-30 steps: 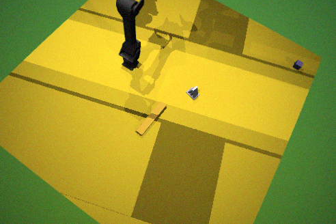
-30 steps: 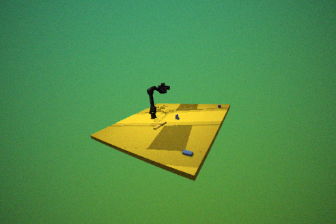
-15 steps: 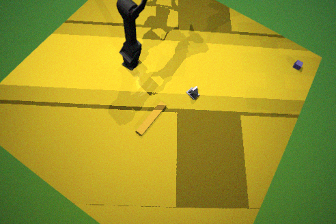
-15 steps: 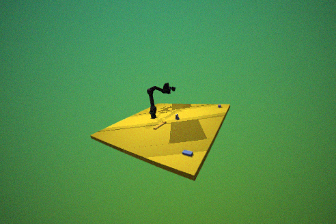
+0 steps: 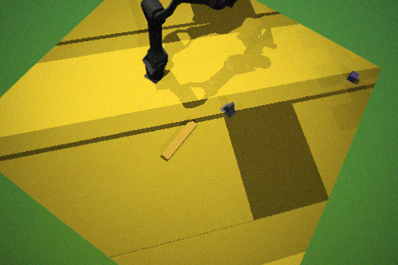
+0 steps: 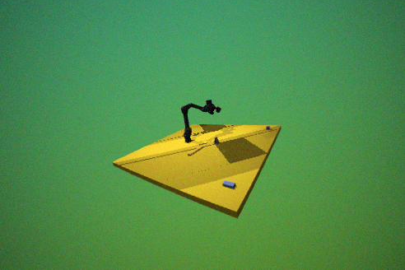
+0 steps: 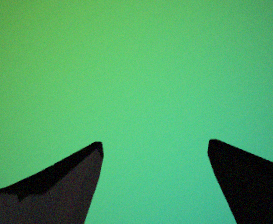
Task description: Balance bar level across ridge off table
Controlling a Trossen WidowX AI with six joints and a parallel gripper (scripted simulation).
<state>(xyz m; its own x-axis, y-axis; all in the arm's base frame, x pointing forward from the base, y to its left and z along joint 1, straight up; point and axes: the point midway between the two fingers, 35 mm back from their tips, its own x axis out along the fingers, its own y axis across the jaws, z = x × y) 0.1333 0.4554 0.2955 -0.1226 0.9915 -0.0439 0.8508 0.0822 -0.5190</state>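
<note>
My gripper tip is now 12 cm short of the flat tan bar, 67 cm to the left of it and 29 cm above it. Also, from my gripper tip: blue flat block 61 cm ahead, 99 cm to the right, 29 cm below; purple cube 61 cm ahead, 1 cm to the left, 28 cm below.
</note>
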